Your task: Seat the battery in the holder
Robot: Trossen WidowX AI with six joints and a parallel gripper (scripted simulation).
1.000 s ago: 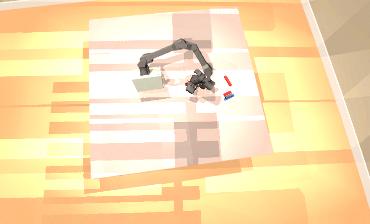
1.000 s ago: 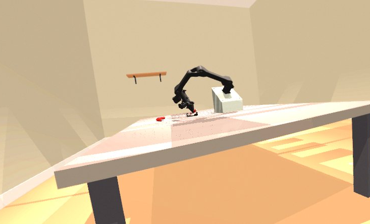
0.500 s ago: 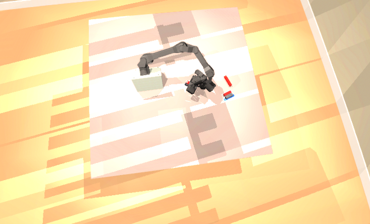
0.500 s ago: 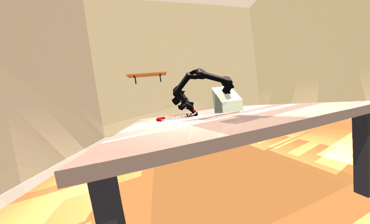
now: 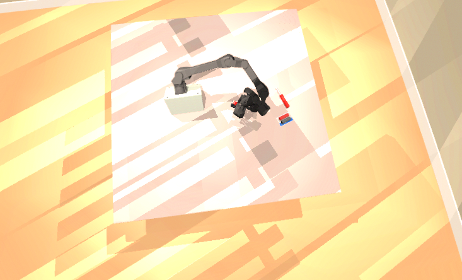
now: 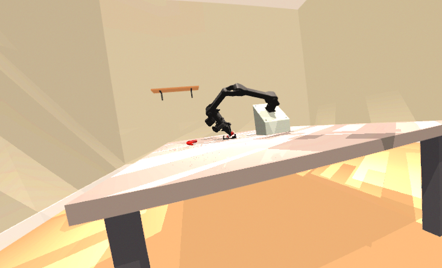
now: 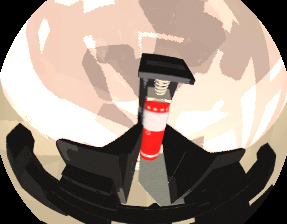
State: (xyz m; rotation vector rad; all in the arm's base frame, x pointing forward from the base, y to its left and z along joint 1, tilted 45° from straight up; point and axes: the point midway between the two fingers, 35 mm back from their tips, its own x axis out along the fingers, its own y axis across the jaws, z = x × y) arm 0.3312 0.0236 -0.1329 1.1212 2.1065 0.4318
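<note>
My gripper tip is 10 mm below the battery. From my gripper tip the other things lie so: red screwdriver: 290 mm ahead, 10 mm to the left, 10 mm below.
</note>
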